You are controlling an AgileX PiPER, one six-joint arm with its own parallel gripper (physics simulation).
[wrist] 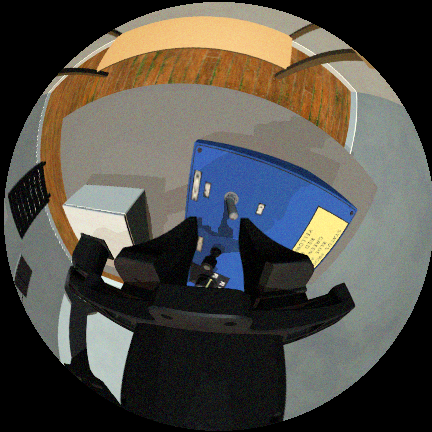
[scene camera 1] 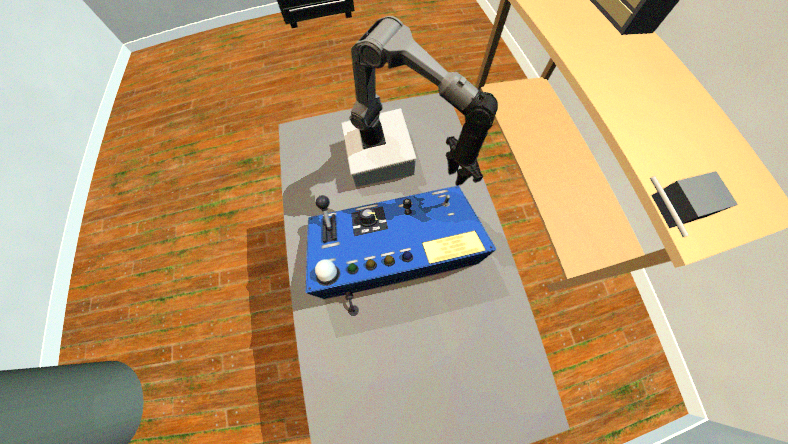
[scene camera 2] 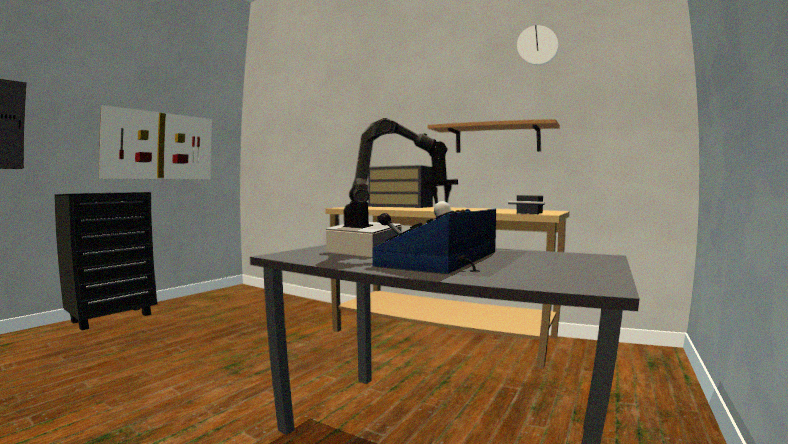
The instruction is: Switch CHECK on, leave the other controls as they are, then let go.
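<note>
The CHECK toggle (scene camera 1: 447, 200) (wrist: 231, 206) is a small grey lever at the right rear of the blue control panel (scene camera 1: 397, 237) (scene camera 2: 419, 248) (wrist: 280, 182). In the wrist view it stands between its OFF label (wrist: 207, 189) and its ON label (wrist: 260, 209) and appears to lean toward the ON side. My gripper (scene camera 1: 465, 178) (scene camera 2: 441, 199) (wrist: 217, 227) is open and empty, with its fingers spread. It hangs above the panel's rear right edge, apart from the toggle. The toggle is hidden in scene camera 2.
On the panel are a black-knobbed lever (scene camera 1: 326, 217), a rotary dial (scene camera 1: 367, 216), a black knob (scene camera 1: 406, 204), a white dome (scene camera 1: 325, 270) and a row of coloured lamps or buttons. The white base block (scene camera 1: 380, 151) stands behind. A hooked part (scene camera 1: 351, 306) juts from the panel's front.
</note>
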